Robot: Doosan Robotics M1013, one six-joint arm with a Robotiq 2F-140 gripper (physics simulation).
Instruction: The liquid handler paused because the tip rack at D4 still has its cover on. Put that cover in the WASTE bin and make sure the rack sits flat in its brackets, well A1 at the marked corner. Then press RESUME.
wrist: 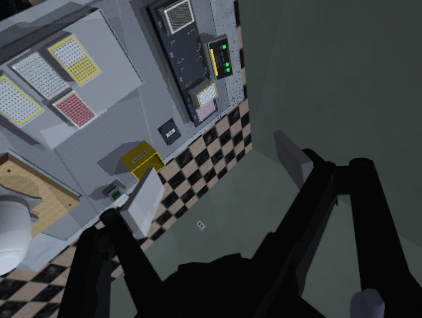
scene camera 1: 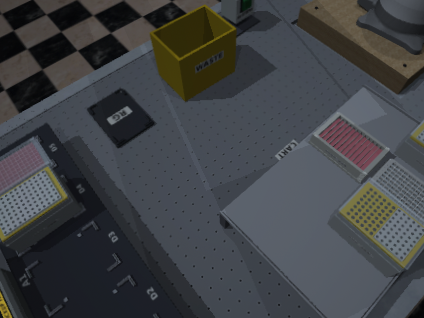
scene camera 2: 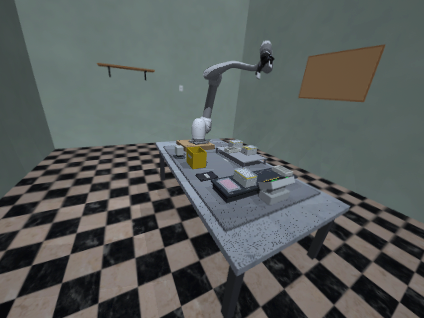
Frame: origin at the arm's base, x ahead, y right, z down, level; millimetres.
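Seen in the pictures: gripper, fingertip midpoint: [wrist: 214, 162] [scene camera 2: 263, 73]; arm's base, link origin: [wrist: 2, 207] [scene camera 1: 398, 24] [scene camera 2: 198, 142].
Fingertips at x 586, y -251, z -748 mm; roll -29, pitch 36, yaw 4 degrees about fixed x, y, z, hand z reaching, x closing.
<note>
Pixels of each thing's top centre, then the offset from my fingertips to it. "pt": a spot on its surface instead.
- tip rack, top centre: [scene camera 1: 23, 199] [wrist: 208, 95] [scene camera 2: 245, 172] dx +377, dy +504, dz +655 mm
- yellow WASTE bin, top centre: [scene camera 1: 192, 30] [wrist: 149, 168] [scene camera 2: 196, 149] dx -112, dy +571, dz +650 mm
- panel with green lights, surface spot: [wrist: 220, 57] pt dx +533, dy +386, dz +660 mm
- pink plate, top centre: [scene camera 1: 13, 166] [wrist: 206, 110] [scene camera 2: 228, 183] dx +359, dy +627, dz +711 mm
- black RG pad, top centre: [scene camera 1: 118, 113] [wrist: 171, 133] [scene camera 2: 206, 175] dx +114, dy +613, dz +771 mm
- cart, top centre: [scene camera 1: 358, 187] [wrist: 73, 84] [scene camera 2: 239, 151] dx -56, dy +92, dz +719 mm
- small green-screened device, surface spot: [wrist: 116, 194] pt dx -327, dy +585, dz +703 mm
The tip rack [scene camera 1: 32, 204] [scene camera 2: 245, 175] [wrist: 206, 94] at D4 shows a white perforated top with a yellow rim. I cannot make out a separate clear cover on it, or whether it sits fully flat. The yellow WASTE bin [scene camera 1: 172, 71] [scene camera 2: 196, 158] [wrist: 134, 159] stands upright near the table edge, its visible interior empty. The RESUME control is not legible; a panel with green lights [wrist: 220, 57] stands beside the deck. My gripper [scene camera 2: 262, 66] [wrist: 214, 162] is open and empty, high above the table and far from the rack.
A pink plate [scene camera 1: 21, 164] [wrist: 205, 110] sits at D5, beside the rack. The black RG pad [scene camera 1: 120, 117] [wrist: 169, 131] lies between deck and bin. The cart [scene camera 1: 280, 225] [wrist: 112, 65] holds several racks. A small green-screened device [wrist: 116, 194] stands near the bin and wooden robot base [scene camera 1: 345, 47].
</note>
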